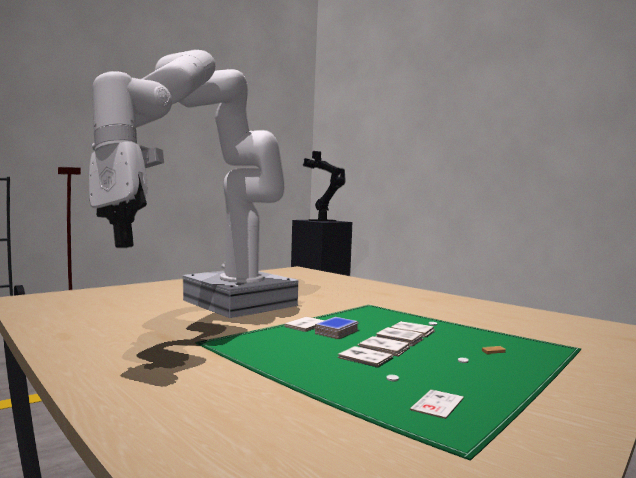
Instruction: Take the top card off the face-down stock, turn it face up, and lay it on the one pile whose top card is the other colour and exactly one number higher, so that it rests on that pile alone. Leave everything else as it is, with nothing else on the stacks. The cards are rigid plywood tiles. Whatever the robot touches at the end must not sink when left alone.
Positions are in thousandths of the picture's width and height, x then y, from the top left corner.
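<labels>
There's a green mat (776, 806) here, and it's 88 cm from the lens.
</labels>
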